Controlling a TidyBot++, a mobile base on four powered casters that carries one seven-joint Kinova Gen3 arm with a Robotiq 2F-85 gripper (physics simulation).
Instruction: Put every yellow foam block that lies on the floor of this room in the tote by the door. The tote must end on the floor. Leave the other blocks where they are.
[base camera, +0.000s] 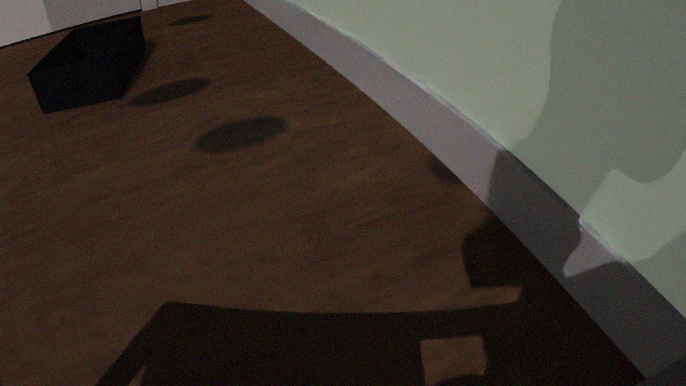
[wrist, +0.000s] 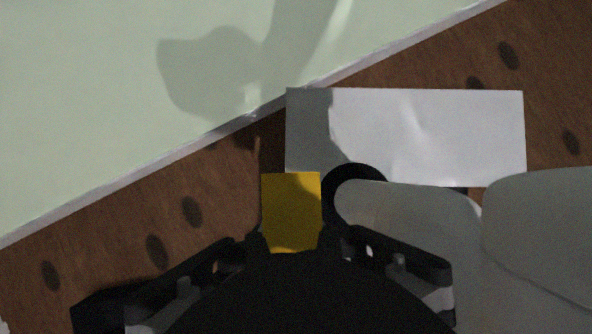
Labels:
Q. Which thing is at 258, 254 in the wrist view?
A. My gripper.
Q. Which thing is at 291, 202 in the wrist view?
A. A yellow foam block.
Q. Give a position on a black tote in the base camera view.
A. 93, 64

